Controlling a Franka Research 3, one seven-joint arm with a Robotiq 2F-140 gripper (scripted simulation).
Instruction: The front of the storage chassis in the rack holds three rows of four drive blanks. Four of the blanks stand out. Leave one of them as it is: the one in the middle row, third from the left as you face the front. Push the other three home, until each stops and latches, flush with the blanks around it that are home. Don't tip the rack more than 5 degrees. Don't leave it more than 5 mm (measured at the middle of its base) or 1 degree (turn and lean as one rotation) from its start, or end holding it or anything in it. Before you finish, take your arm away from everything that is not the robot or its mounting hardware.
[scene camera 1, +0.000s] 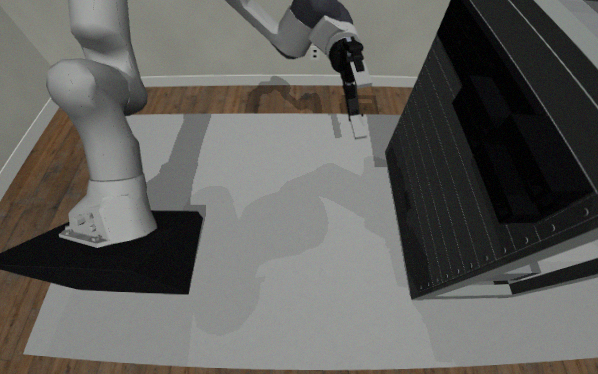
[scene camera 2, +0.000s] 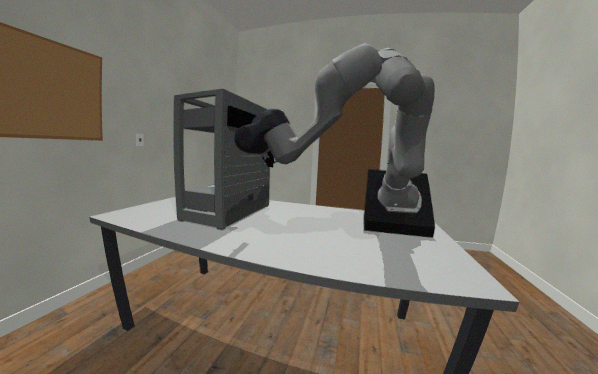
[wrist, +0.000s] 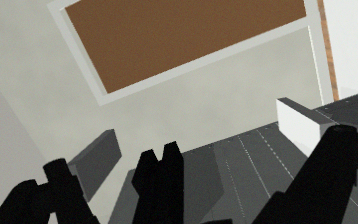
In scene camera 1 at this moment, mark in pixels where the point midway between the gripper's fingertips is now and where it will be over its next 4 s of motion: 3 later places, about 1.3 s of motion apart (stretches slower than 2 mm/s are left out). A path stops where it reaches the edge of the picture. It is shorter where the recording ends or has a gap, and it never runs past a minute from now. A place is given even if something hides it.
My gripper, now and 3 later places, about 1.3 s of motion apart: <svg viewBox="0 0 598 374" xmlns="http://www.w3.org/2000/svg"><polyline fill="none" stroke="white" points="362,114 346,121 334,103 368,28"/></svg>
